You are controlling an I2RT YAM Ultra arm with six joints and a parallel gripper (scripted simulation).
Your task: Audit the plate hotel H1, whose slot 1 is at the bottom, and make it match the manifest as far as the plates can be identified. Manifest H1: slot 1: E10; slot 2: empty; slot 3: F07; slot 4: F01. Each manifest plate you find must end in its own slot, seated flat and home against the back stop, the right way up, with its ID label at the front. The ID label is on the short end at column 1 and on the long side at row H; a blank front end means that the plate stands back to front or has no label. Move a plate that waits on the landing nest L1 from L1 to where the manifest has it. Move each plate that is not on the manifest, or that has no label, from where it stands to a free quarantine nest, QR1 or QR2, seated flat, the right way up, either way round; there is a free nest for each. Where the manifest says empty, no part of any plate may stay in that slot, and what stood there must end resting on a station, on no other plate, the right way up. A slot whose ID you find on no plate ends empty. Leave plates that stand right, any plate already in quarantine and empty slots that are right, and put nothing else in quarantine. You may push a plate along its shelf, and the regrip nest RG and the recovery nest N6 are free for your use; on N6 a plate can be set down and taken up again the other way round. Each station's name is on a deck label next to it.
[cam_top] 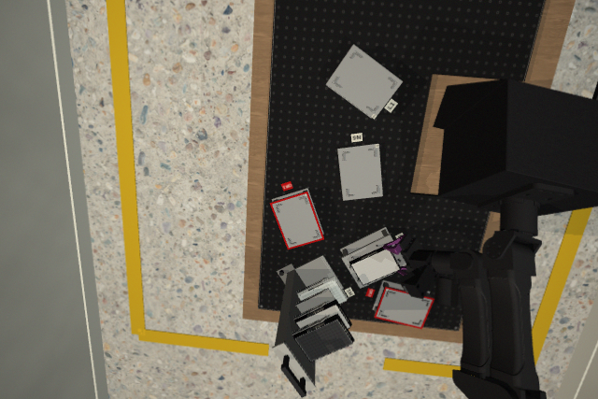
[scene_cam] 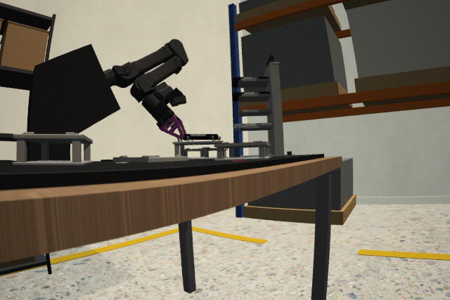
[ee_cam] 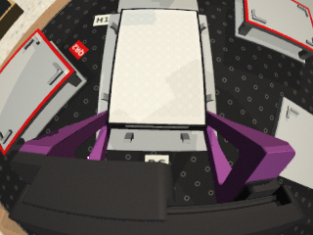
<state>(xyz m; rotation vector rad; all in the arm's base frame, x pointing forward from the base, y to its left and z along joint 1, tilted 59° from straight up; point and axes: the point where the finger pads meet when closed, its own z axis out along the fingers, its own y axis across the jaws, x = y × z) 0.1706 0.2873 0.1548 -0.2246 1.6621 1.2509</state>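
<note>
Now: hand 4 cm to the right of the regrip nest RG, 4 cm short of it and 2 cm above it. Round my hand: quarantine nest QR2 (19 cm to the left, 9 cm behind, 4 cm below); H1 deck label (20 cm to the left, 8 cm below, 8 cm ahead); white well plate (18 cm ahead, 15 cm to the left, 3 cm above).
</note>
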